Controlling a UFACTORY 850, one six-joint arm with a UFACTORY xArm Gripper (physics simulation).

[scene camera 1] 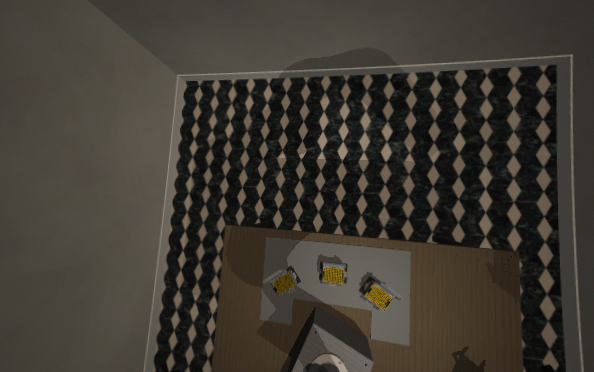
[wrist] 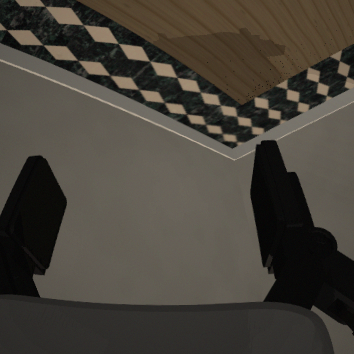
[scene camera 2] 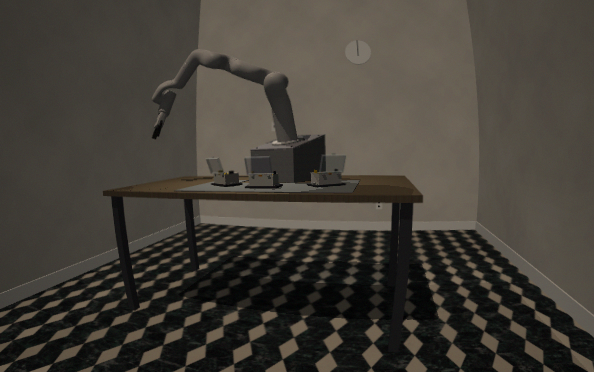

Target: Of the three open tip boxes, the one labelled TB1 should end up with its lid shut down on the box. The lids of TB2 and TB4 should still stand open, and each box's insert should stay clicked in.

Observation:
The pictures show: my gripper and a grey mat.

